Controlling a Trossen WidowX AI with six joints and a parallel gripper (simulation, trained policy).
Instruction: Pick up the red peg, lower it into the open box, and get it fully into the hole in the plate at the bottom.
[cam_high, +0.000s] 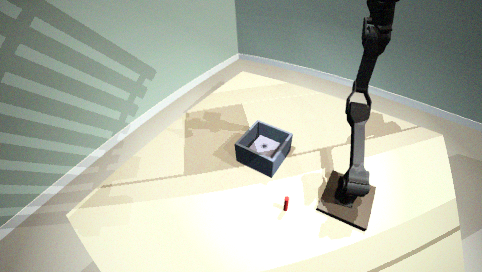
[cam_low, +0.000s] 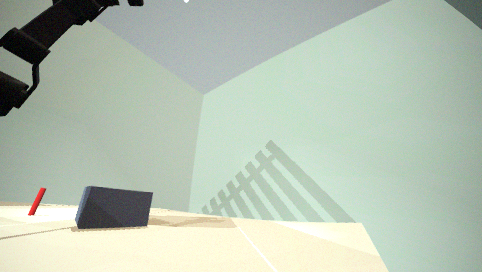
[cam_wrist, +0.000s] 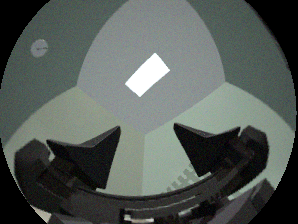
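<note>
The red peg lies 110 mm ahead of my gripper tip, 280 mm to the left of it and 670 mm below it. Round my gripper tip: blue box (250 mm ahead, 90 mm to the left, 690 mm below); then plate (250 mm ahead, 90 mm to the left, 670 mm below).
</note>
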